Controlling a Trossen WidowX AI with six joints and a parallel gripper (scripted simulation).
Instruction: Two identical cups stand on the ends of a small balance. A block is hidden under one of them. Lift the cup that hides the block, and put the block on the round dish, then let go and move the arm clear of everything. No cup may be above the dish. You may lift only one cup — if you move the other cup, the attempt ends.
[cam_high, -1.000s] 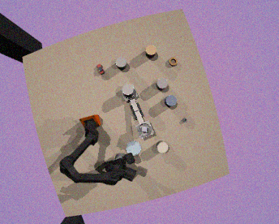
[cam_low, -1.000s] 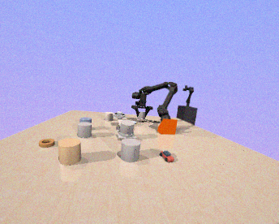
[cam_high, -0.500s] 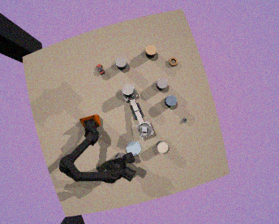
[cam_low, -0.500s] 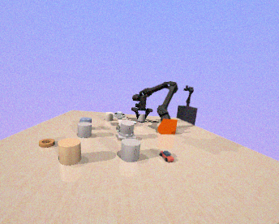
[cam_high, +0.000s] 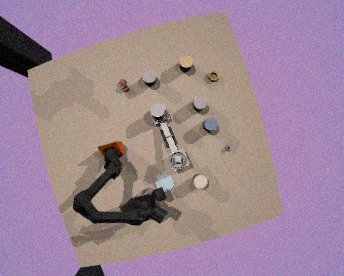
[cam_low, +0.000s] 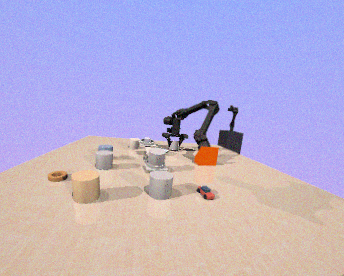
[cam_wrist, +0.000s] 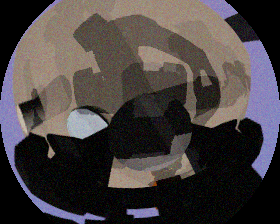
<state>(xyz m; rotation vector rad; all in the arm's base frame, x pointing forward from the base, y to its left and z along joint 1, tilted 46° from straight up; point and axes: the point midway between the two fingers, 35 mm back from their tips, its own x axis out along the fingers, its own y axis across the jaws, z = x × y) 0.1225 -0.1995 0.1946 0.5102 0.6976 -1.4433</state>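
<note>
Right now my gripper tip is 20 cm short of the pale bluish block, 15 cm to the right of it and 6 cm below it. From my gripper tip the other things lie so: cream cup: 27 cm ahead, 1 cm above; balance beam: 19 cm ahead, 28 cm to the left, 1 cm above; round light-blue dish: 10 cm ahead, 4 cm to the left, 2 cm below.
</note>
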